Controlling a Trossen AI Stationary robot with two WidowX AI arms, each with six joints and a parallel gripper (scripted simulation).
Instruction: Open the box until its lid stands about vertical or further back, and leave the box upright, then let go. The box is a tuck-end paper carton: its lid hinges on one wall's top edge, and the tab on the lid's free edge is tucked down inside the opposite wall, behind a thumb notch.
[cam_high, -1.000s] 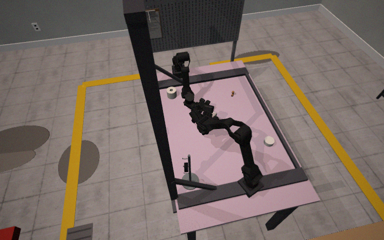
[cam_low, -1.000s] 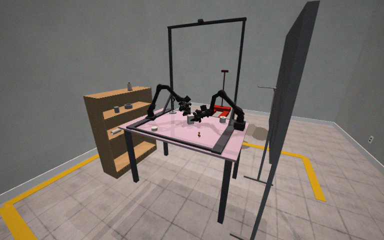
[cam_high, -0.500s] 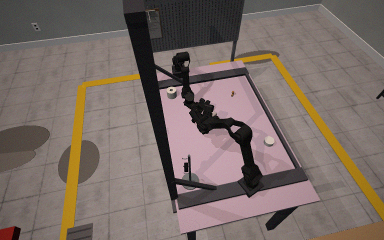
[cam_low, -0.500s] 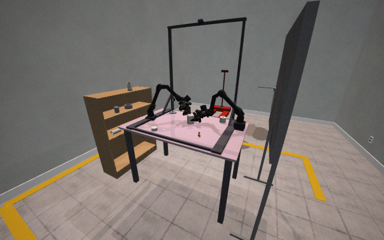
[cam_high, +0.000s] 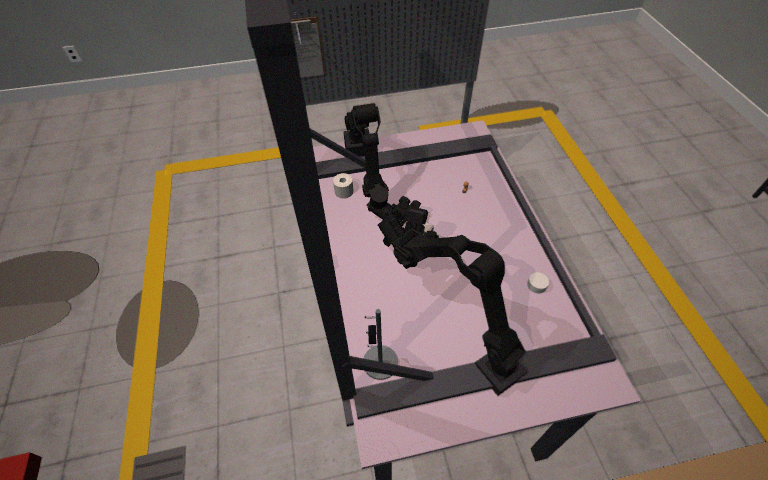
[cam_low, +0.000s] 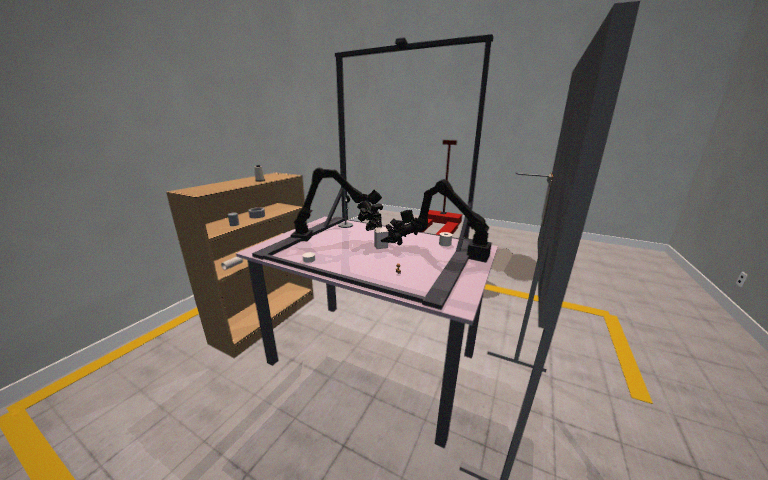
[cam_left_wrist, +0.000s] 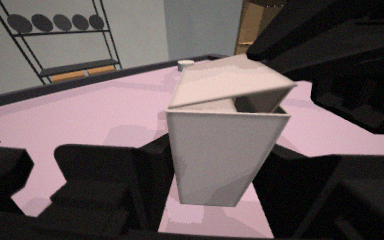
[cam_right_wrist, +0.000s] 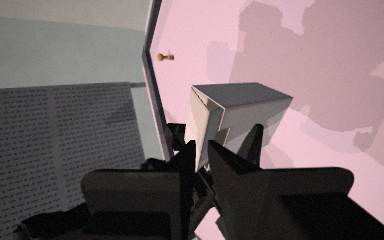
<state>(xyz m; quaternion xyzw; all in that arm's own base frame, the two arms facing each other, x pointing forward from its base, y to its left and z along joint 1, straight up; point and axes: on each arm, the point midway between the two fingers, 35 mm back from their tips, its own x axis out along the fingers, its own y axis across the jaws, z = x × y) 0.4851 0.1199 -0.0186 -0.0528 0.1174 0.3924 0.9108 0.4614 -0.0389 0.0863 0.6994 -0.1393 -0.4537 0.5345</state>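
My left hand is 20 mm to the left of the carton, 20 mm short of it and 10 mm below it. The rest, counted from my left hand: orange object (280 mm ahead, 130 mm to the left, 40 mm below); thin stand (340 mm to the right, 300 mm behind, 80 mm above).
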